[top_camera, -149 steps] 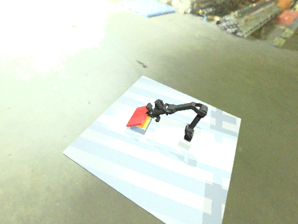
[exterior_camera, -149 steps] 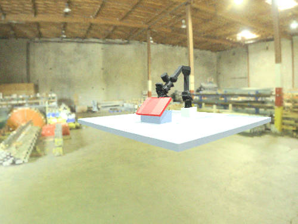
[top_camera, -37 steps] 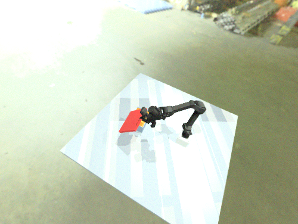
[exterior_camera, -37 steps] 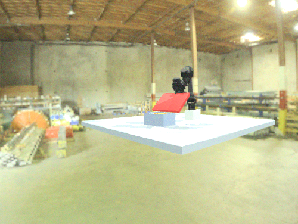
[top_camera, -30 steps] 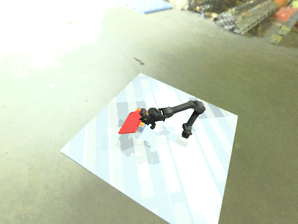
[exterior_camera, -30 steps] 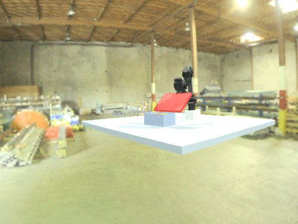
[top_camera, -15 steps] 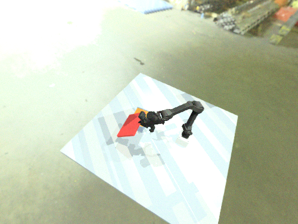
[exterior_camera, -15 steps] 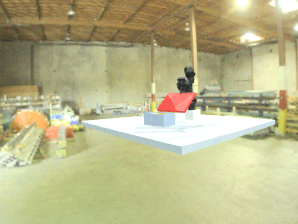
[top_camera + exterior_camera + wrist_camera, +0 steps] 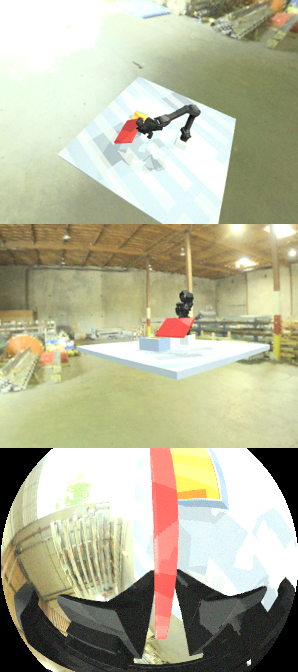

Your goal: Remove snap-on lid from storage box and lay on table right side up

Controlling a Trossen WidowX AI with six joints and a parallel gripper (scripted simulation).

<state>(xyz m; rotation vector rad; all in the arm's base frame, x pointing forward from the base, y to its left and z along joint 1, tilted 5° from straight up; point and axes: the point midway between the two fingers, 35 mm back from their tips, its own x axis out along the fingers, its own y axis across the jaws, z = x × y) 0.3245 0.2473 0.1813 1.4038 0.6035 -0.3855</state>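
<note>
My gripper tip is now 60 mm short of the red lid, 50 mm above it and 10 mm to the right of it. From my gripper tip the other things lie so: storage box: 190 mm to the right, 190 mm below, 90 mm ahead.
</note>
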